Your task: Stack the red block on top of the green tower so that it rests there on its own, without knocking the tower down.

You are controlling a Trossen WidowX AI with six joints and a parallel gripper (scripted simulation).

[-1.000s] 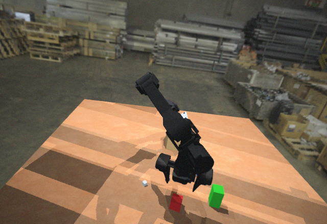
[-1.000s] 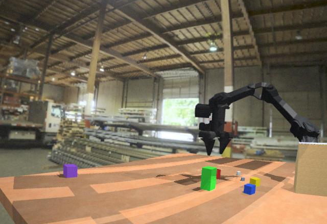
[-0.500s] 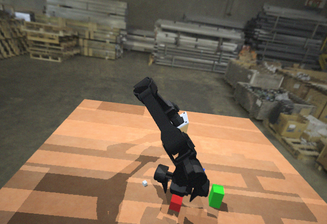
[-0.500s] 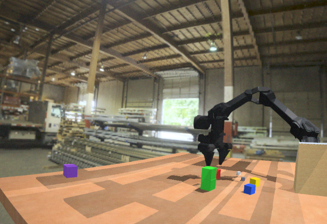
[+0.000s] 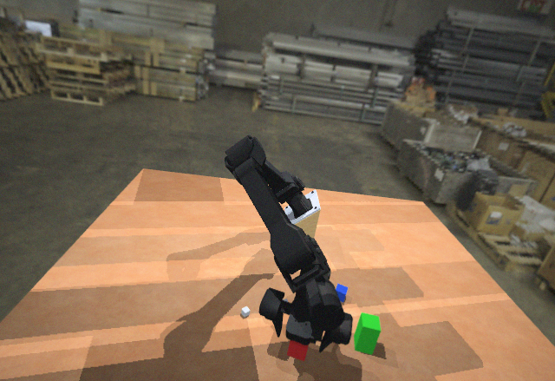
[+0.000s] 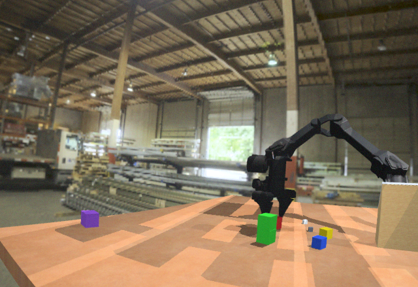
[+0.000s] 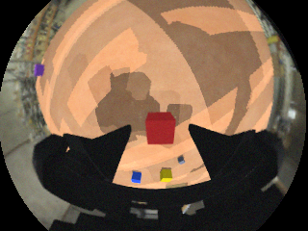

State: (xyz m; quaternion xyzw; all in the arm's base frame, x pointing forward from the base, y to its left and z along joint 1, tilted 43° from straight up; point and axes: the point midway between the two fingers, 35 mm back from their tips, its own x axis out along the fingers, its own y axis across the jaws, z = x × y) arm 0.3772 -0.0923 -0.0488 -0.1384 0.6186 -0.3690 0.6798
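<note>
Right now my gripper tip is 10 mm above the red block. The rest, counted from my gripper tip: blue block (170 mm behind, 140 mm to the left, 10 mm below); then yellow block (180 mm behind, 40 mm to the left, 10 mm below); then purple block (420 mm to the left, 410 mm ahead, 10 mm below).
</note>
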